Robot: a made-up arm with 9 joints.
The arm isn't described. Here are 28 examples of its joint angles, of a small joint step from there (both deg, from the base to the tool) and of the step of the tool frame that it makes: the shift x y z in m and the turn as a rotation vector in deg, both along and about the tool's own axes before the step.
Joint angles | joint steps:
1: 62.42 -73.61 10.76 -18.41 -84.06 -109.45 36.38 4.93 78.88 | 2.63 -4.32 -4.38 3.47 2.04 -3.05 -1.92 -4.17 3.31
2: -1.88 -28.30 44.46 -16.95 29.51 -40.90 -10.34 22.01 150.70 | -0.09 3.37 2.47 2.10 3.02 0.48 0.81 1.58 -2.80
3: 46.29 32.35 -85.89 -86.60 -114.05 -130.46 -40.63 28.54 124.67 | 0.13 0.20 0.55 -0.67 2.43 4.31 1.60 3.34 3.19
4: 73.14 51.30 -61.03 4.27 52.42 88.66 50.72 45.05 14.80 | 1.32 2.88 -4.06 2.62 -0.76 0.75 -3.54 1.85 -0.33
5: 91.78 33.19 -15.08 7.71 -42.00 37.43 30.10 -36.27 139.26 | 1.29 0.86 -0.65 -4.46 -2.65 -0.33 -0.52 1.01 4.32
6: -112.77 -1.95 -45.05 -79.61 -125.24 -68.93 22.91 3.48 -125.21 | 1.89 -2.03 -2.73 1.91 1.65 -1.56 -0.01 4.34 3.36
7: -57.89 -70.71 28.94 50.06 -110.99 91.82 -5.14 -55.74 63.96 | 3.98 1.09 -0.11 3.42 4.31 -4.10 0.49 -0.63 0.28
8: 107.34 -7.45 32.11 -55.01 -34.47 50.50 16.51 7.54 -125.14 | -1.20 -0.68 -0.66 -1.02 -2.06 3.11 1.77 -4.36 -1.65
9: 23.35 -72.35 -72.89 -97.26 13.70 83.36 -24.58 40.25 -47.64 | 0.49 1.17 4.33 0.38 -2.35 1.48 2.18 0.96 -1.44
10: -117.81 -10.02 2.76 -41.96 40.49 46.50 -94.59 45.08 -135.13 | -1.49 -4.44 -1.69 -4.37 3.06 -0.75 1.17 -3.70 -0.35
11: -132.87 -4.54 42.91 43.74 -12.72 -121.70 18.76 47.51 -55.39 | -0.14 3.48 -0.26 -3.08 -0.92 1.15 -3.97 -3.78 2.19
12: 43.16 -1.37 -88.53 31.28 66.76 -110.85 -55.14 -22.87 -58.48 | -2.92 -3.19 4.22 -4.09 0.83 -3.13 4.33 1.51 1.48
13: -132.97 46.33 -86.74 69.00 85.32 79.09 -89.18 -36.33 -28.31 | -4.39 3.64 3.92 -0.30 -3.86 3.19 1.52 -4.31 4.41
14: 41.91 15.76 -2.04 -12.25 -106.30 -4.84 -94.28 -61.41 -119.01 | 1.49 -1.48 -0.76 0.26 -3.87 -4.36 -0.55 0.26 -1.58
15: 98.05 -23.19 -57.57 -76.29 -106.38 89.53 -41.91 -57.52 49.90 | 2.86 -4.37 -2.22 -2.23 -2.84 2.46 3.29 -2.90 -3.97
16: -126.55 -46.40 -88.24 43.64 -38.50 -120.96 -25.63 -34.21 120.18 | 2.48 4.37 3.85 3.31 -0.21 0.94 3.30 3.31 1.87
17: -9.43 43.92 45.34 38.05 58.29 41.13 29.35 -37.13 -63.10 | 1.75 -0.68 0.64 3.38 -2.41 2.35 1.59 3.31 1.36
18: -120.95 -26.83 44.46 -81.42 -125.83 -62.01 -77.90 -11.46 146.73 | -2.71 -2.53 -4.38 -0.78 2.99 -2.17 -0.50 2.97 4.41
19: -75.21 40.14 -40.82 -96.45 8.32 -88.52 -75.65 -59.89 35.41 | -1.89 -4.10 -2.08 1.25 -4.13 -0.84 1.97 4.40 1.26
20: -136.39 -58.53 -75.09 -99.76 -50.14 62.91 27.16 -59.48 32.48 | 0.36 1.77 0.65 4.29 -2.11 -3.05 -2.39 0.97 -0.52
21: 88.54 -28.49 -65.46 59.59 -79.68 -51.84 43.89 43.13 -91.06 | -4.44 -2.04 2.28 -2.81 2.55 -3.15 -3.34 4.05 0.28
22: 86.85 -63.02 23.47 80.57 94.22 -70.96 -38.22 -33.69 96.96 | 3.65 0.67 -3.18 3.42 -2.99 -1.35 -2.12 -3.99 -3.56
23: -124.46 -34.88 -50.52 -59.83 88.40 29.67 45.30 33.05 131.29 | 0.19 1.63 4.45 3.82 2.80 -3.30 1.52 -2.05 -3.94
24: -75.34 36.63 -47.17 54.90 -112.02 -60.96 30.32 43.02 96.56 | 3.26 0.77 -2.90 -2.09 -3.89 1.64 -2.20 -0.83 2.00
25: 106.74 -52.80 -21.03 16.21 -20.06 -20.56 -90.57 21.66 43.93 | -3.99 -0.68 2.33 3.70 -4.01 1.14 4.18 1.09 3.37
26: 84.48 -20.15 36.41 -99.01 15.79 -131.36 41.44 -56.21 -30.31 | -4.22 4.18 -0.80 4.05 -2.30 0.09 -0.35 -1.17 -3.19
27: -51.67 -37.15 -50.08 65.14 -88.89 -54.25 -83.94 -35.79 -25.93 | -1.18 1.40 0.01 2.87 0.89 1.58 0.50 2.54 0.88
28: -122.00 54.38 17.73 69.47 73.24 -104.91 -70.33 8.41 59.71 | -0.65 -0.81 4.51 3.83 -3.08 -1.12 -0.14 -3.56 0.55
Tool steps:
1: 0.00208 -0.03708 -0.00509 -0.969 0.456 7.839
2: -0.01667 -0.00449 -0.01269 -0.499 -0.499 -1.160
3: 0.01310 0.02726 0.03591 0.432 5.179 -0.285
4: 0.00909 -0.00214 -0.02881 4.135 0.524 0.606
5: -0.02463 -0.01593 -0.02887 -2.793 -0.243 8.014
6: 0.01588 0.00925 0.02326 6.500 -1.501 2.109
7: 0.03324 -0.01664 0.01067 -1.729 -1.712 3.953
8: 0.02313 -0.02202 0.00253 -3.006 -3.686 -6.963
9: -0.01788 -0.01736 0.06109 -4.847 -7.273 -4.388
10: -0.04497 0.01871 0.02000 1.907 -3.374 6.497
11: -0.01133 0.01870 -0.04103 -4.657 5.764 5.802
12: 0.01196 0.01043 0.01817 0.419 -3.764 2.125
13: -0.04246 -0.02807 -0.10325 6.391 11.315 -1.187
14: -0.01585 0.02369 0.02350 -0.895 -3.229 1.767
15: 0.00396 -0.01370 -0.00705 -0.626 -5.432 -9.187
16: 0.02784 -0.01327 0.02866 -7.278 3.706 3.900
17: -0.01036 -0.03999 0.01065 0.627 -4.250 -5.619
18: 0.01807 0.03260 0.05320 4.505 1.480 2.181
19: 0.04582 -0.01841 0.01458 -2.746 -4.935 5.741
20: -0.02744 0.00676 0.02241 -3.119 4.114 -1.172
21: -0.00950 0.03006 -0.00619 2.656 1.994 2.851
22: 0.01506 -0.01676 -0.00587 4.390 0.067 -0.405
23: 0.01807 -0.01684 -0.01350 0.742 1.255 1.650
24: -0.01270 0.00881 -0.03584 -1.389 -0.207 3.414
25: -0.04319 0.03460 -0.01652 1.361 -4.745 -9.608
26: 0.03067 0.03175 -0.04489 7.366 3.957 4.684
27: -0.00785 -0.00248 0.00442 4.942 -3.974 -1.574
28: 0.04240 -0.04883 -0.03536 -0.155 -5.588 9.680
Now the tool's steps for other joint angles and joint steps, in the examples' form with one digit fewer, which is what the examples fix.
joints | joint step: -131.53 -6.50 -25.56 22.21 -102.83 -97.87 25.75 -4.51 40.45 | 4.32 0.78 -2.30 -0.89 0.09 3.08 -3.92 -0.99 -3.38
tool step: -0.0127 -0.0283 -0.0147 -3.50 4.84 -0.22
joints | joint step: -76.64 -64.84 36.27 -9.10 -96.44 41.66 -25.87 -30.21 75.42 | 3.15 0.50 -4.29 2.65 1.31 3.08 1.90 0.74 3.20
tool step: -0.0142 -0.0167 0.0149 -6.47 -1.81 0.33
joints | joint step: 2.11 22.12 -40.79 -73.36 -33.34 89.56 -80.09 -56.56 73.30 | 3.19 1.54 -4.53 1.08 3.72 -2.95 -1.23 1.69 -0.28
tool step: 0.0205 -0.0651 0.0440 -3.17 5.96 10.49
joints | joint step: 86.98 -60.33 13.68 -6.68 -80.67 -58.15 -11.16 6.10 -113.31 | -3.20 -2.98 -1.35 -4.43 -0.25 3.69 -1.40 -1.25 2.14
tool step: 0.0165 0.0080 0.0088 2.81 -0.70 -1.10
